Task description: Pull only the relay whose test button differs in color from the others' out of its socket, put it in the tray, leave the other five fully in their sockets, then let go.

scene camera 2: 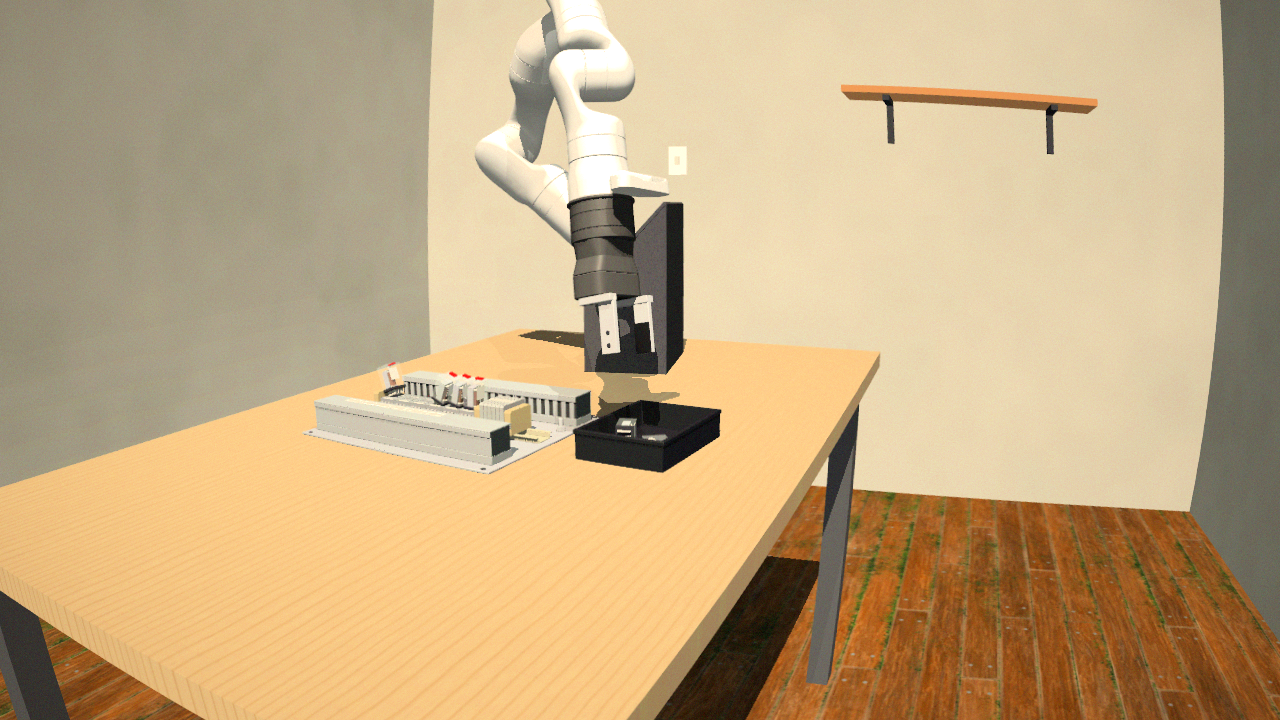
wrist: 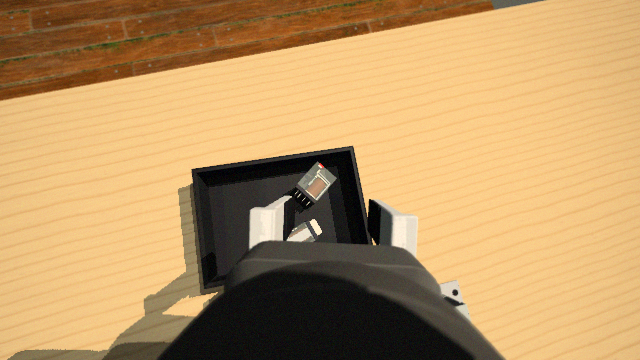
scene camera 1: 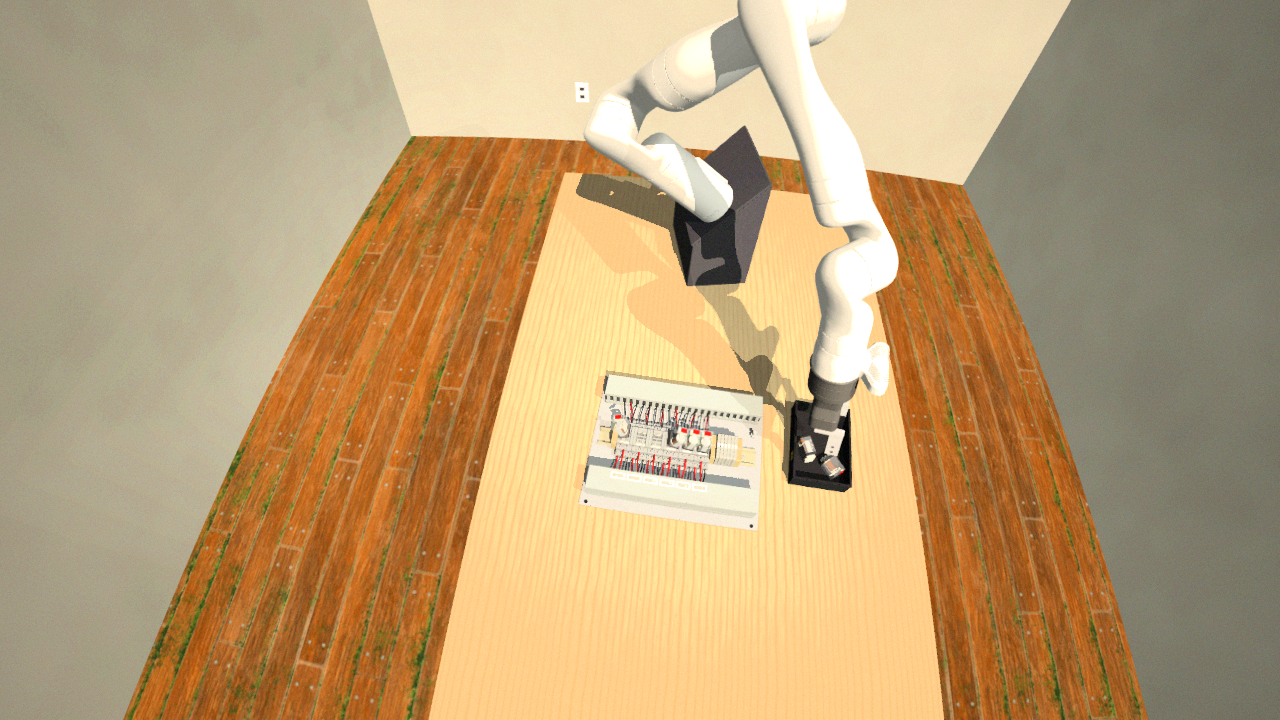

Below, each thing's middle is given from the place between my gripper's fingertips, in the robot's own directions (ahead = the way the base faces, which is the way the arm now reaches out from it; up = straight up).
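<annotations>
Panel (scene camera 1: 602,455) visible; measured from my hand, it is 26 cm to the right, 12 cm below and 1 cm behind.
</annotations>
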